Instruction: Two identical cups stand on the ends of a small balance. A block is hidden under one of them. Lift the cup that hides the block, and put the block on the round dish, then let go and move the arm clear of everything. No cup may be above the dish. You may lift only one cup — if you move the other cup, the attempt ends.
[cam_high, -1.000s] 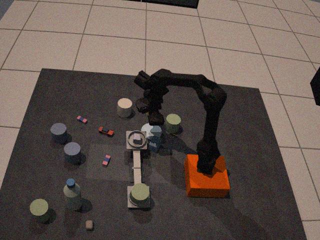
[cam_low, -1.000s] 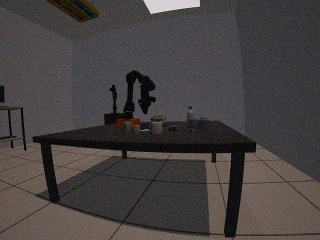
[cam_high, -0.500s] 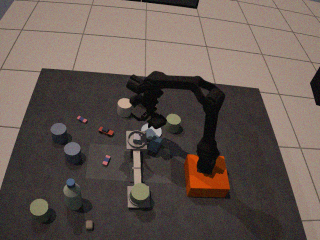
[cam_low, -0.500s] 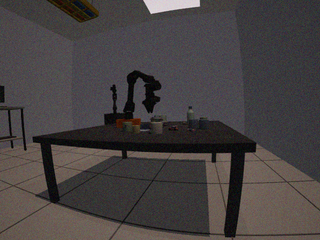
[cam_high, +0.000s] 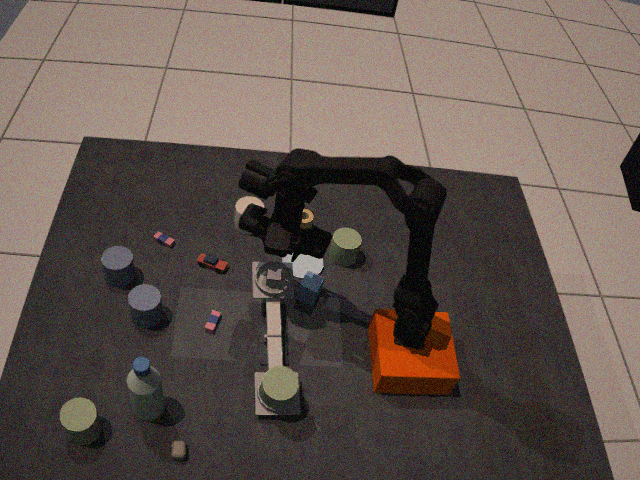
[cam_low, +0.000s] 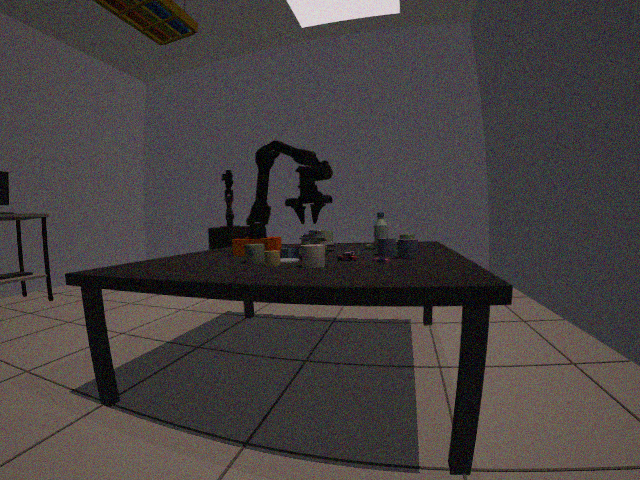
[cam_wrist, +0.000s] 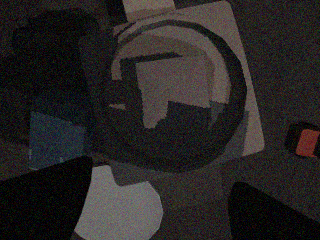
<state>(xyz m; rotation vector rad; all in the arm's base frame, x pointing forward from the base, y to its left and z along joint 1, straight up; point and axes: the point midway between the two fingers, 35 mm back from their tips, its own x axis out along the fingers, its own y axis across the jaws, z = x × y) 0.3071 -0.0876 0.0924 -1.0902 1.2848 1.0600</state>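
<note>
Right now the grey-blue block is 40 mm below my gripper tip, 30 mm to the left of it and 10 mm ahead of it. The rest, counted from my gripper tip: cream cylinder 210 mm to the right, 110 mm ahead, 90 mm below; then balance 140 mm to the left, 110 mm below, 20 mm behind; then pale round dish 130 mm below, 100 mm to the right, 50 mm behind.
</note>
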